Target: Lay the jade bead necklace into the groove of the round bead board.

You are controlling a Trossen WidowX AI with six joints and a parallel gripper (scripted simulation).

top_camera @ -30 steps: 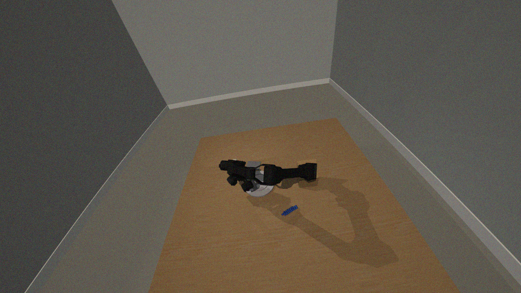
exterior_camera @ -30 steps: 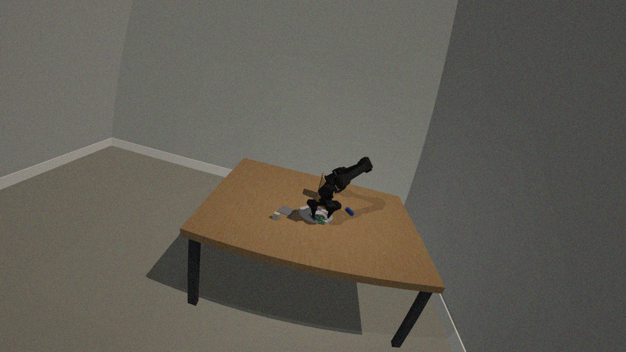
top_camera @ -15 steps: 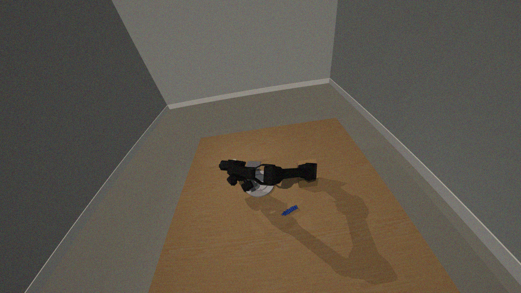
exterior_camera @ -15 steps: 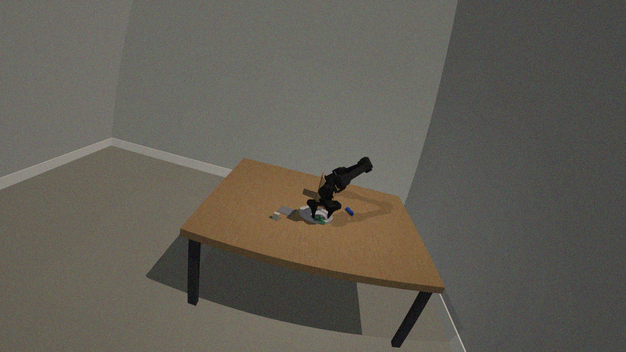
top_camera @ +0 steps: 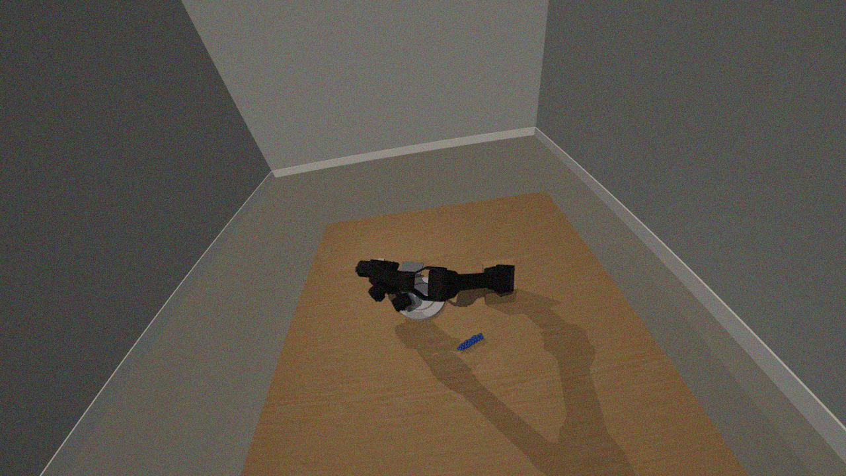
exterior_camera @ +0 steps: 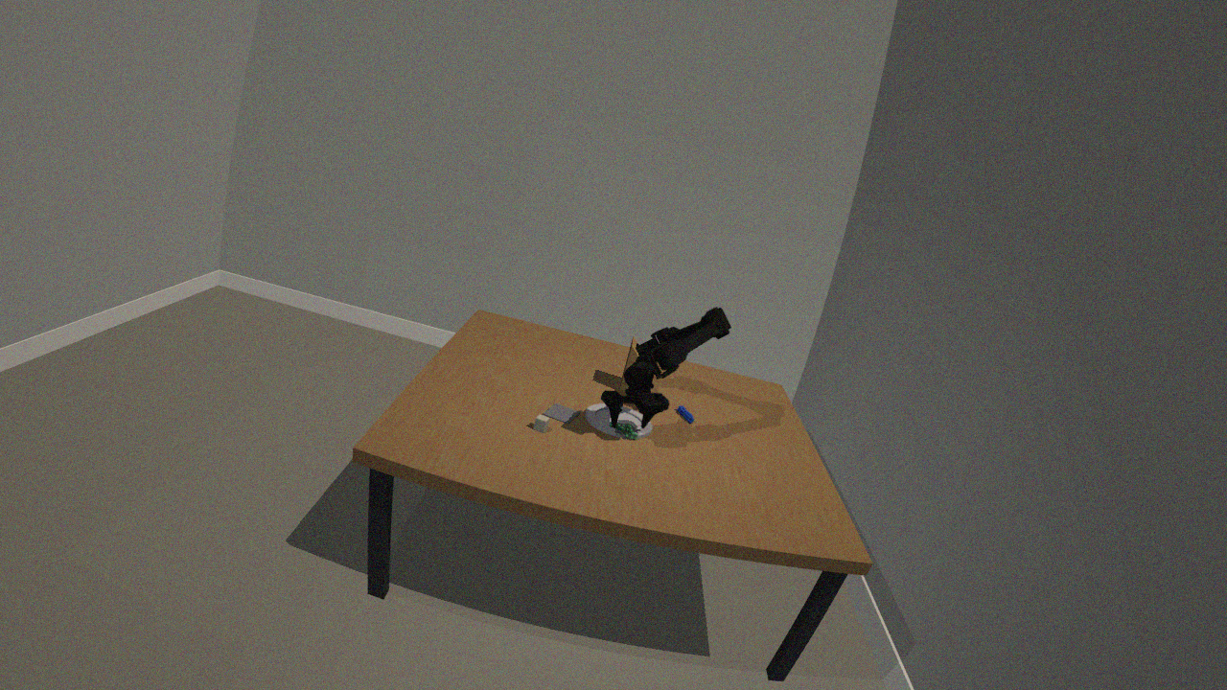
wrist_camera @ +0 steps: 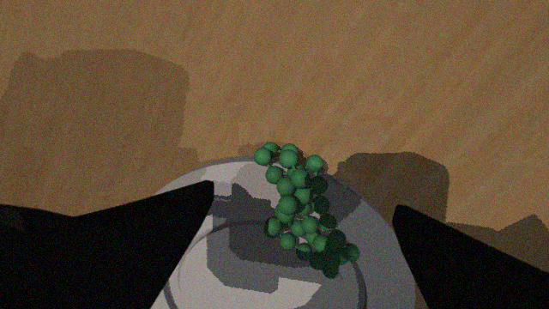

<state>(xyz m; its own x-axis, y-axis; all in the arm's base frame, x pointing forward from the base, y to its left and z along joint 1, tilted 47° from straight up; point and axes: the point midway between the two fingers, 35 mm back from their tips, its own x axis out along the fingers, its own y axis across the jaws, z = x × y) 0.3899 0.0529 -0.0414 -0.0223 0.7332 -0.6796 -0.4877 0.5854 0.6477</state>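
My gripper tip is now 9 cm past the round bead board, 3 cm to the left of it and 2 cm above it. From my gripper tip the other things lie so: pale block 23 cm to the right, 10 cm ahead, 1 cm below; flat grey plate 19 cm to the right, 4 cm behind, 3 cm below.
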